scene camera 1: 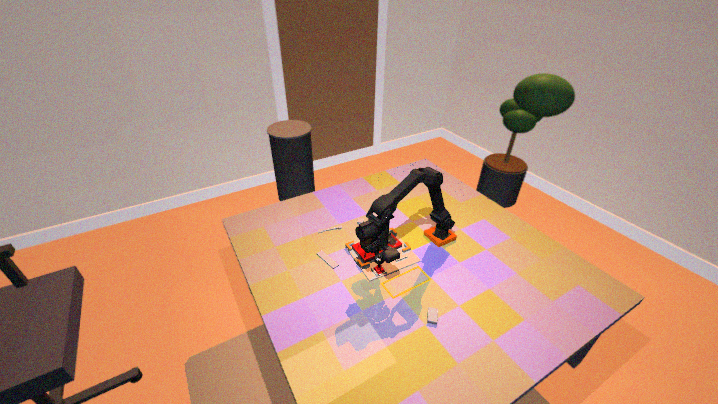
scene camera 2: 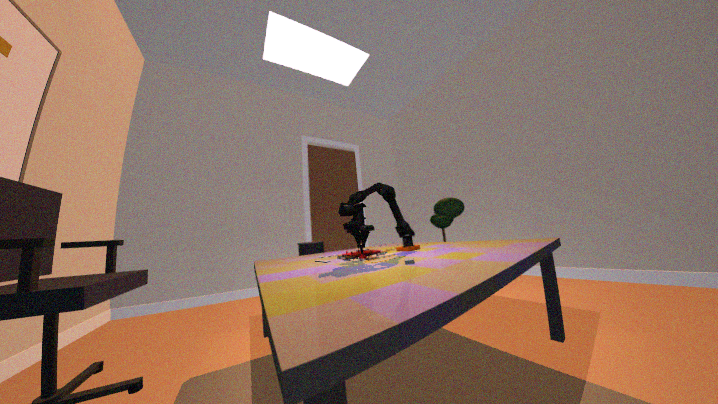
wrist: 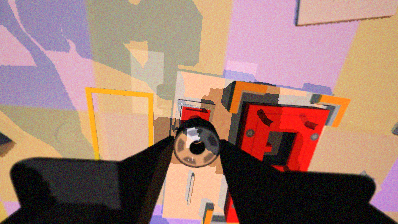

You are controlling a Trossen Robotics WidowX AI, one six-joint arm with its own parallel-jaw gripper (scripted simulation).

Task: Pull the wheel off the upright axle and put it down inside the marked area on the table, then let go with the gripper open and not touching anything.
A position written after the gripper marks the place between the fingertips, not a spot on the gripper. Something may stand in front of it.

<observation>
The gripper [wrist: 197,142] holds a wheel [wrist: 190,154].
</observation>
